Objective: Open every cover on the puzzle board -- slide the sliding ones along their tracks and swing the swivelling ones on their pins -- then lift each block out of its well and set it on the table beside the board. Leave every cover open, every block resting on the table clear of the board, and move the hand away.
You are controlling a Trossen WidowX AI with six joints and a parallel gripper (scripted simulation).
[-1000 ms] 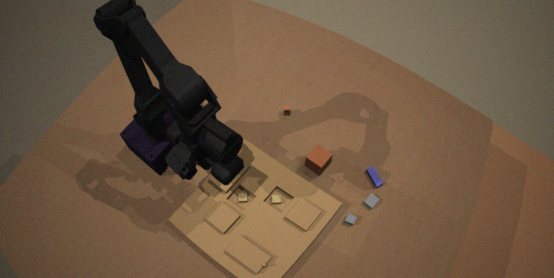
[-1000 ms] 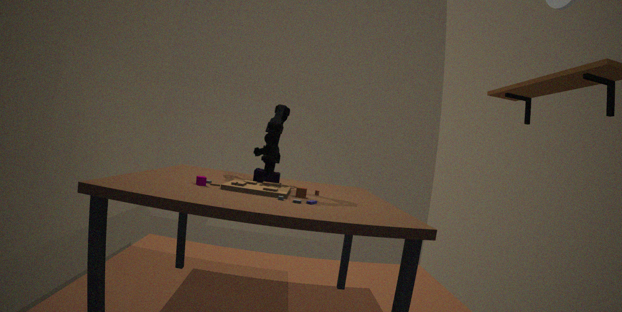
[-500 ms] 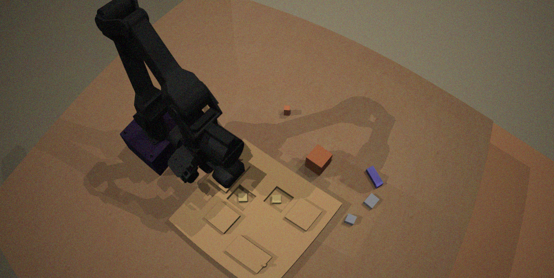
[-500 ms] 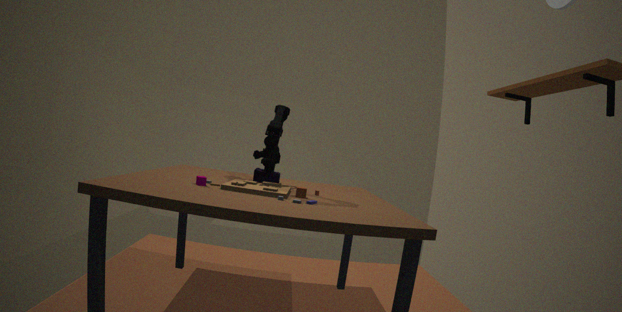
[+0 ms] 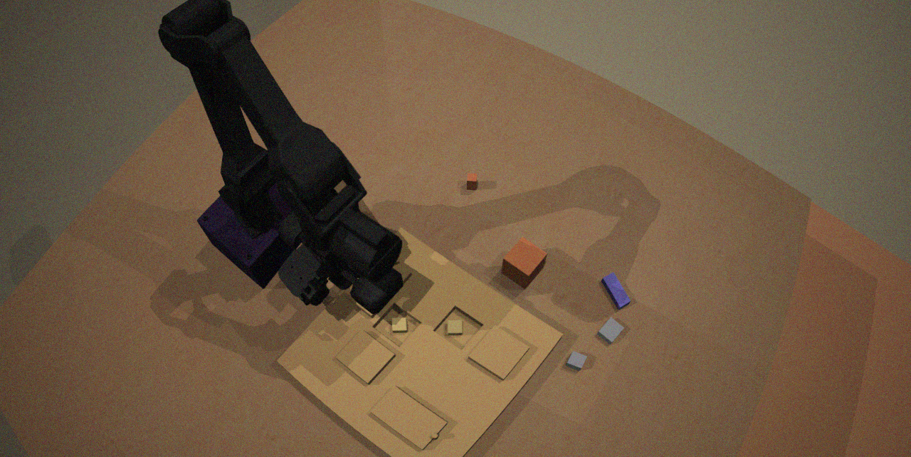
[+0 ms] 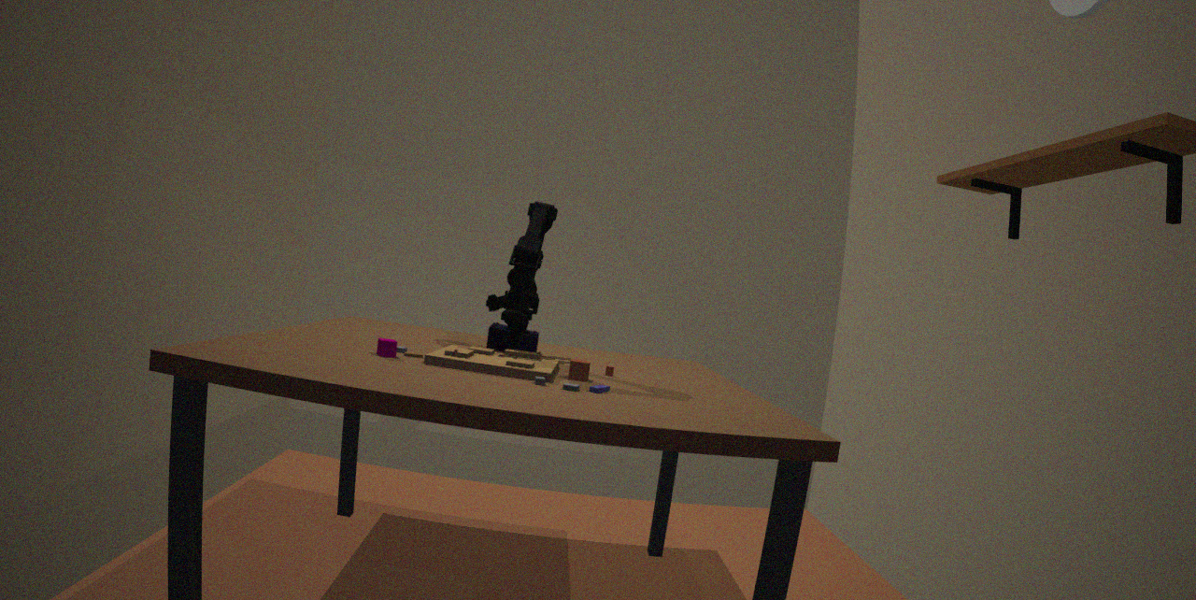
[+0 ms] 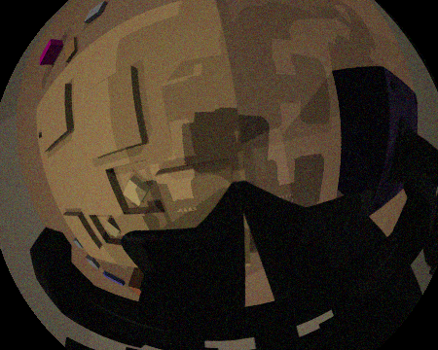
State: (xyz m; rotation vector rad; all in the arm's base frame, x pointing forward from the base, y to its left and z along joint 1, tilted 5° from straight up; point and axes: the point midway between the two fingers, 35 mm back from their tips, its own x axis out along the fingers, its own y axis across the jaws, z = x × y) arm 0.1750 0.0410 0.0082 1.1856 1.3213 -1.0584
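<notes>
My gripper tip is 14 cm short of the tan puzzle board, 2 cm above it and 1 cm to the left of it. Also, from my gripper tip: small orange block: 26 cm to the left, 3 cm below, 1 cm behind; then grey block: 25 cm to the right, 18 cm ahead, 3 cm below; then orange cube: 21 cm to the left, 15 cm ahead, 2 cm below.
</notes>
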